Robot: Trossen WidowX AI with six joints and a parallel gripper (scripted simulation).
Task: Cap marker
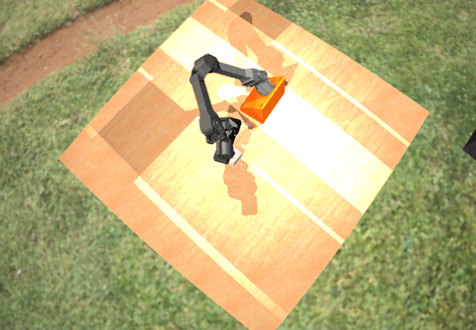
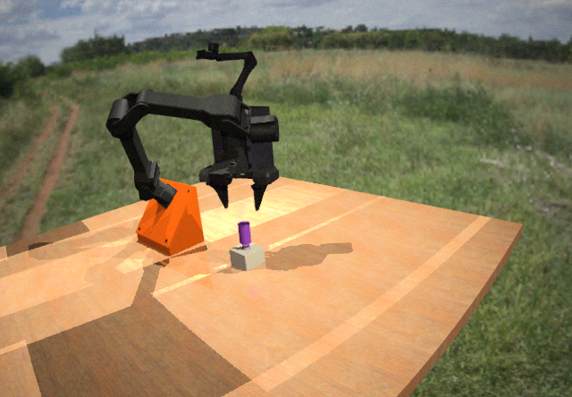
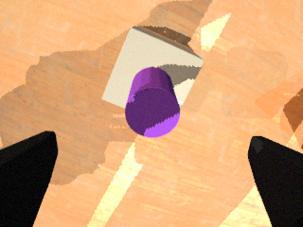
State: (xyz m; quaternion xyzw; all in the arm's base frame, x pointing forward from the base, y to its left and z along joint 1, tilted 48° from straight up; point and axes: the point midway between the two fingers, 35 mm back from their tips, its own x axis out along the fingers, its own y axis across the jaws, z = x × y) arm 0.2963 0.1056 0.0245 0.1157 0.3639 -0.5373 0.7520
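My gripper tip is 6 cm above the marker cap. From my gripper tip the other things lie so: holder block (12 cm below).
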